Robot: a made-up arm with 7 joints. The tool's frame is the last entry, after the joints.
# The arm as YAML. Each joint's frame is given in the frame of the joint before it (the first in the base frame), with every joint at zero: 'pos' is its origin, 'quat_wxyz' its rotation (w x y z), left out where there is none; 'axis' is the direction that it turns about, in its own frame. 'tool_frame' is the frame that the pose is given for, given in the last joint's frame.
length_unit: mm
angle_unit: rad
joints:
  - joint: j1
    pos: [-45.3, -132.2, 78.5]
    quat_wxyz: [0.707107, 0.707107, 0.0, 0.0]
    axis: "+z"
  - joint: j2
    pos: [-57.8, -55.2, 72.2]
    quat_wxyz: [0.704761, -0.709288, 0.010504, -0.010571]
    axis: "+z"
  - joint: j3
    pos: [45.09, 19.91, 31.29]
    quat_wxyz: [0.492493, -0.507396, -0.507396, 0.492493]
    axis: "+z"
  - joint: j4
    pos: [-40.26, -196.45, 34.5]
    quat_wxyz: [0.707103, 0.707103, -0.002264, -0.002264]
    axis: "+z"
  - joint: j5
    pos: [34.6, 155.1, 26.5]
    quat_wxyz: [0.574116, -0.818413, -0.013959, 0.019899]
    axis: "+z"
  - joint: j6
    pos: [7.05, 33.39, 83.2]
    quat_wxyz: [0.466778, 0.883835, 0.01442, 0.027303]
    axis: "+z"
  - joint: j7
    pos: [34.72, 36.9, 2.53]
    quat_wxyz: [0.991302, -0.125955, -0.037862, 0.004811]
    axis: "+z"
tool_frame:
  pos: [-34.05, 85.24, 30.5]
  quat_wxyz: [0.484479, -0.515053, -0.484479, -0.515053]
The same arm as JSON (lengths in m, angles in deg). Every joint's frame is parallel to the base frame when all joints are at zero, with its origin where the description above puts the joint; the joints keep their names.
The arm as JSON. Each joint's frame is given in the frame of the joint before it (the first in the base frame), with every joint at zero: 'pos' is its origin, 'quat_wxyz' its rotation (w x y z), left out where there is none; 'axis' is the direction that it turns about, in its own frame. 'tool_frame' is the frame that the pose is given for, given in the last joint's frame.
{
  "length_unit": "m",
  "angle_unit": "deg",
  "joints": [
    {
      "joint": "j1",
      "pos": [
        -0.0453,
        -0.1322,
        0.0785
      ],
      "axis": [
        0.0,
        -1.0,
        0.0
      ]
    },
    {
      "joint": "j2",
      "pos": [
        -0.0578,
        -0.0722,
        -0.0552
      ],
      "axis": [
        0.029801,
        0.0064,
        0.999535
      ]
    },
    {
      "joint": "j3",
      "pos": [
        0.046,
        0.0201,
        0.0298
      ],
      "axis": [
        -1.0,
        0.0,
        0.0
      ]
    },
    {
      "joint": "j4",
      "pos": [
        -0.0345,
        -0.039,
        0.1967
      ],
      "axis": [
        0.0,
        0.0,
        1.0
      ]
    },
    {
      "joint": "j5",
      "pos": [
        -0.1551,
        0.0346,
        0.0265
      ],
      "axis": [
        -0.939172,
        -0.048599,
        -0.33999
      ]
    },
    {
      "joint": "j6",
      "pos": [
        -0.0671,
        0.003,
        -0.0598
      ],
      "axis": [
        0.245101,
        0.089,
        0.965404
      ]
    },
    {
      "joint": "j7",
      "pos": [
        -0.0372,
        0.0333,
        0.009
      ],
      "axis": [
        0.0,
        0.0,
        1.0
      ]
    }
  ],
  "tool_frame": {
    "pos": [
      -0.083,
      -0.0392,
      0.0305
    ],
    "quat_wxyz": [
      0.707106,
      0.0,
      -0.707107,
      0.0
    ]
  }
}

